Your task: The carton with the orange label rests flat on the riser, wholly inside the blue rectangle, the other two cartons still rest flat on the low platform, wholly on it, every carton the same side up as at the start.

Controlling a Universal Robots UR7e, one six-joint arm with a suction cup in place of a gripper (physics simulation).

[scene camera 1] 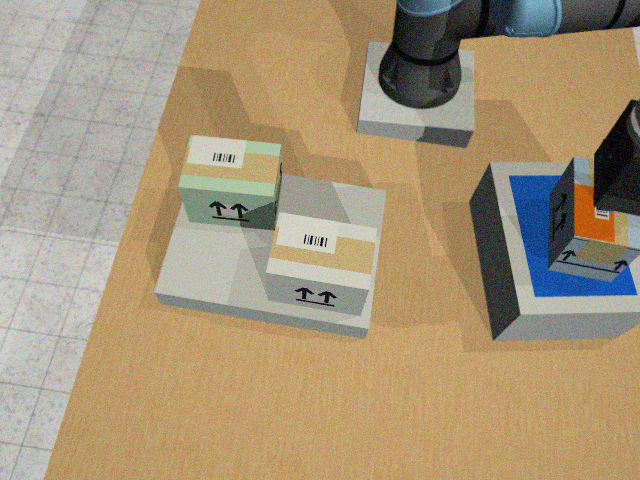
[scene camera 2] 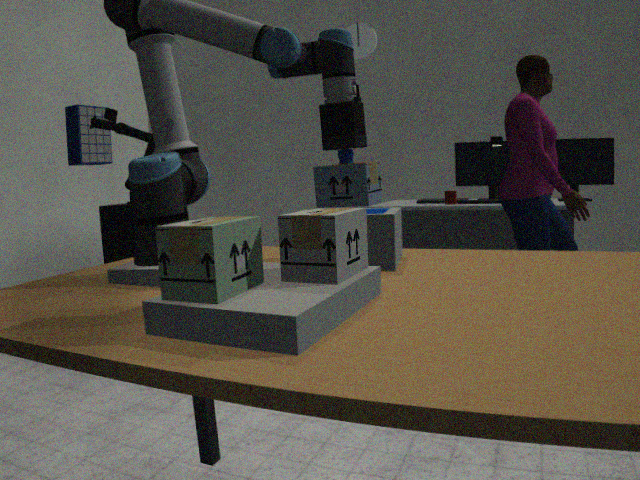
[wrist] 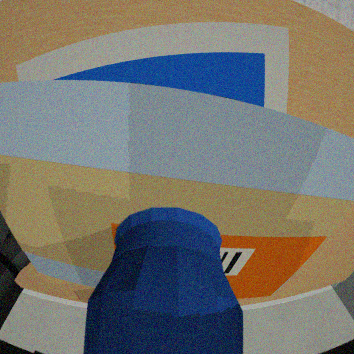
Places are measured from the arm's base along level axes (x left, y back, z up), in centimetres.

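Pixels of known places: hand at its tool point: (scene camera 2: pixel 346 169) (wrist: pixel 168 219); arm's base at its link origin: (scene camera 1: pixel 418 78).
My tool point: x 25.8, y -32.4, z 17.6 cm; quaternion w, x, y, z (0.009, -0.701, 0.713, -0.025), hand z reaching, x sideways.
Observation:
Ahead of a thing's pixels: the offset from my tool point to its middle. Level surfaces: height alone.
The carton with the orange label @(dx +0.3, dy -0.1, dz -3.4 cm) (scene camera 1: pixel 591 227) (scene camera 2: pixel 330 180) (wrist: pixel 215 135) is blue-grey and upright, arrows up. My suction cup (scene camera 2: pixel 345 156) (wrist: pixel 167 225) is shut on its top and holds it slightly above the riser @(dx -0.1, dy +1.1, dz -15.7 cm) (scene camera 1: pixel 568 325) (scene camera 2: pixel 383 242) (wrist: pixel 277 70). In scene camera 1 it overlaps the blue rectangle @(dx -0.1, dy +1.1, dz -9.7 cm) (scene camera 1: pixel 547 286) (wrist: pixel 215 75) and is turned relative to it. Its right part is cut off there. The green carton @(dx -50.6, dy -2.0, dz -11.8 cm) (scene camera 1: pixel 230 204) (scene camera 2: pixel 186 263) and the white carton @(dx -34.6, dy -12.0, dz -11.9 cm) (scene camera 1: pixel 320 281) (scene camera 2: pixel 310 253) rest flat on the low platform @(dx -42.7, dy -6.9, dz -19.3 cm) (scene camera 1: pixel 206 258) (scene camera 2: pixel 222 325), arrows up.
The robot's base block (scene camera 1: pixel 387 113) stands behind, between platform and riser. All stand on the wooden table @(dz -21.7 cm) (scene camera 1: pixel 258 403) (scene camera 2: pixel 491 330). A person (scene camera 2: pixel 529 149) in a pink top stands beyond the table, near monitors and a red cup (scene camera 2: pixel 450 196).

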